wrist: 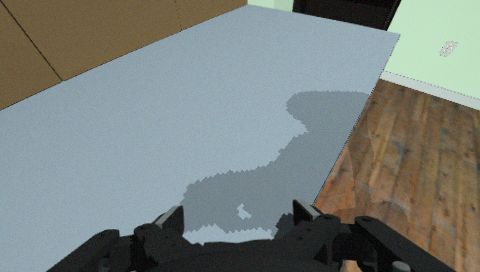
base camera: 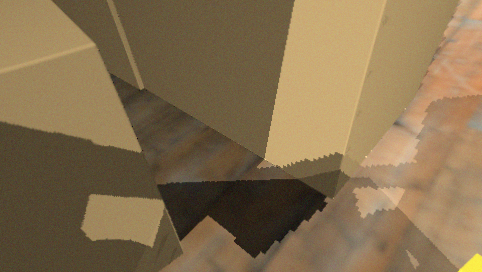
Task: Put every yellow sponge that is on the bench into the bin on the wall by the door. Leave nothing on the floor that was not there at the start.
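Frame: origin at the arm's base, x down, y back, z left, level; centimetres.
Where they show: gripper, between the fingertips: (wrist: 238, 215).
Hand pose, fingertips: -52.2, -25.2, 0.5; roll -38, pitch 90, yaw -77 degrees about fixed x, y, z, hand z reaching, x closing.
Observation:
Each offset is from my fingertips to the centre of the thing, as dx, dy, dz. "spot": to the spot under its first point. Level surfaces: height alone.
My gripper (wrist: 238, 215) is open, with a wide gap between its fingertips and no object in it. It is over the pale blue-grey bench top @[dx +0.5] (wrist: 150, 130), near the bench's right edge, and a dark shadow lies on the top ahead of it. No yellow sponge and no bin shows in the wrist view. In the base camera view a bright yellow thing @[spot: +87.3, +1.4, -20.1] (base camera: 474, 265) is cut off at the bottom right corner; I cannot tell what it is. The gripper does not show in the base camera view.
Brown panels @[spot: -3.4, -29.9, +21.1] (wrist: 110, 35) border the bench at the upper left. A dark opening or panel (wrist: 345, 11) is beyond its far end, beside a pale green wall (wrist: 430, 20). Wooden floor @[dx +91.9] (wrist: 430, 150) (base camera: 445, 165) lies to the right. Tan panels @[+78.3, -34.4, -3.2] (base camera: 320, 75) @[spot: +66.9, +0.3, +11.7] (base camera: 45, 95) stand close around the base.

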